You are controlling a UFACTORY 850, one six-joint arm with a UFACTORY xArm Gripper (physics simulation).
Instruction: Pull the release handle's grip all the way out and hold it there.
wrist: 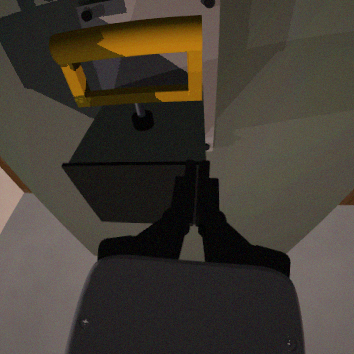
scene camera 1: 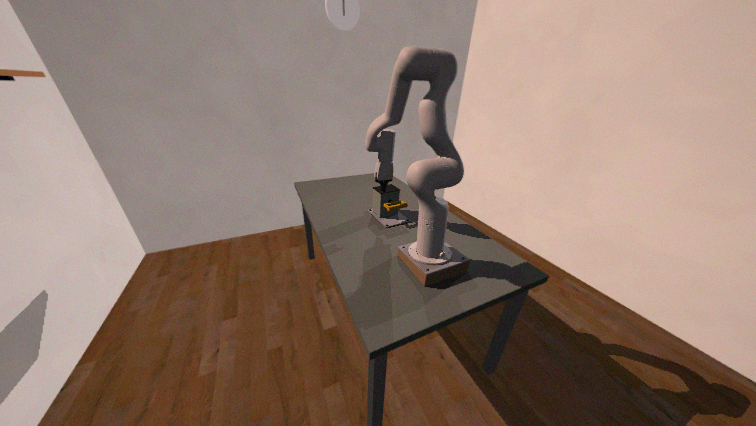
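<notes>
The release handle's yellow grip (scene camera 1: 395,205) (wrist: 145,40) is a rectangular loop on the front of a dark box (scene camera 1: 385,201) (wrist: 150,137). A short thin rod and a black collar (wrist: 143,120) join the grip to the box face. My gripper (scene camera 1: 384,188) (wrist: 196,172) is shut and empty, fingertips together. It points down at the box's top, near its right edge in the wrist view, and is apart from the grip. Whether the fingertips touch the box's top I cannot tell.
The box stands on a light base plate (scene camera 1: 381,221) (wrist: 210,100) with dark bolts, on the grey-green table (scene camera 1: 359,296) (wrist: 270,165). My arm's wooden-sided base (scene camera 1: 444,276) stands nearer the front of the table in the scene view. A wall lies beyond the table's far end.
</notes>
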